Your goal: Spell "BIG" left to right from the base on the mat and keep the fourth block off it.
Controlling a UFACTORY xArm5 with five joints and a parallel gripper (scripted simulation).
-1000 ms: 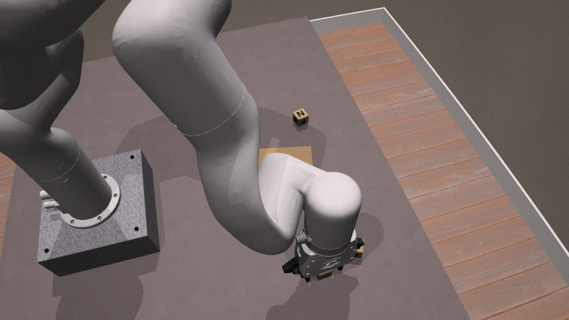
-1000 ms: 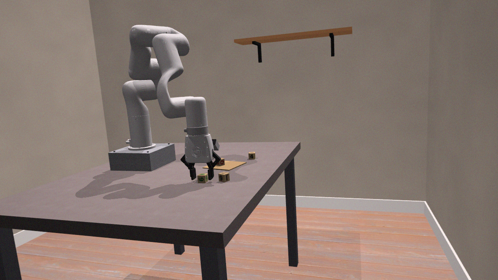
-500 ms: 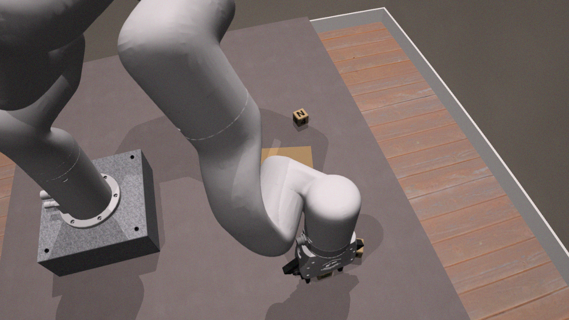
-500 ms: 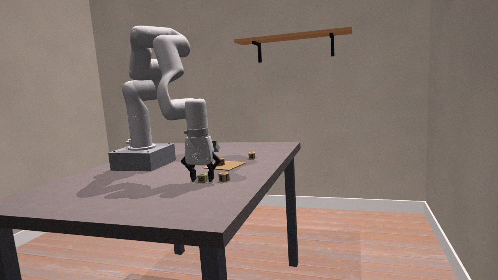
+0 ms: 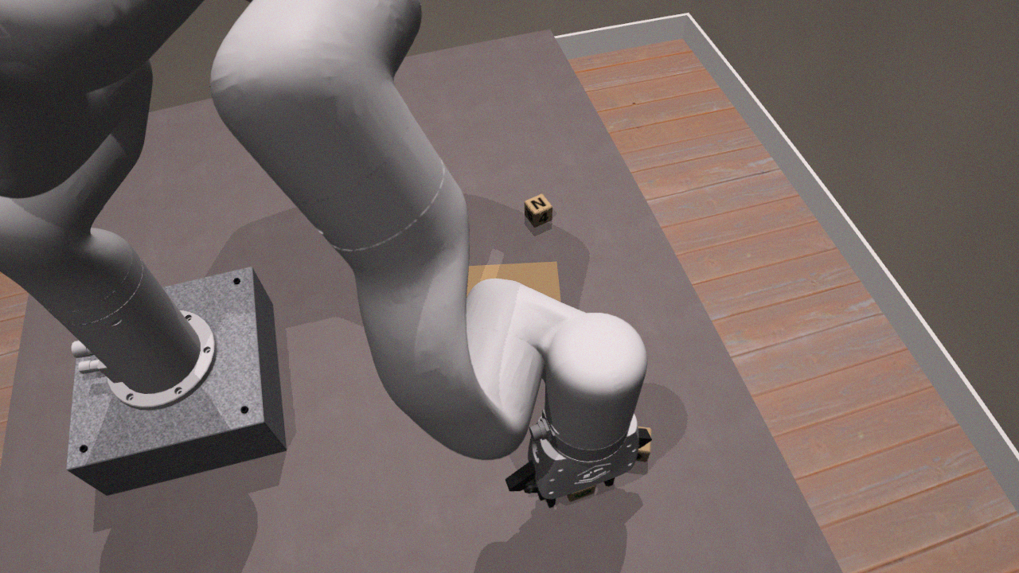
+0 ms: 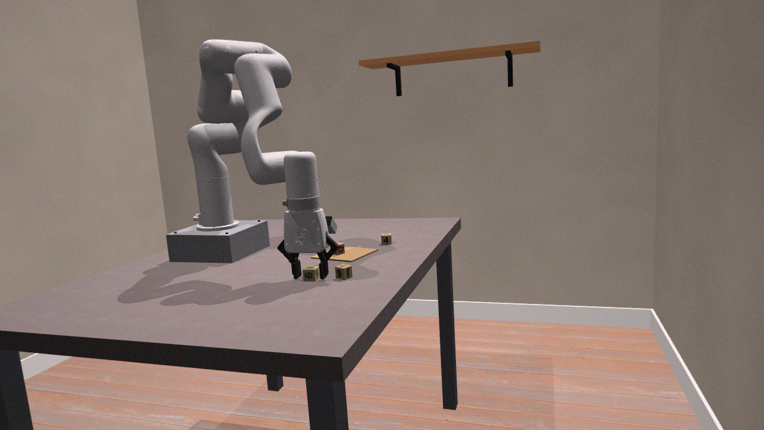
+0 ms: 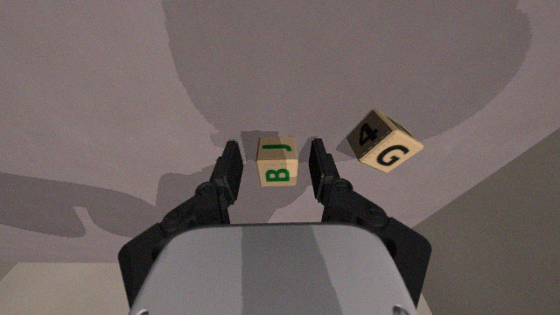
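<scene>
The B block is 1 cm below my hand. Round my hand: tan mat 25 cm to the left, 4 cm behind, 2 cm below; then G block 7 cm ahead, 3 cm to the left, 1 cm below.
</scene>
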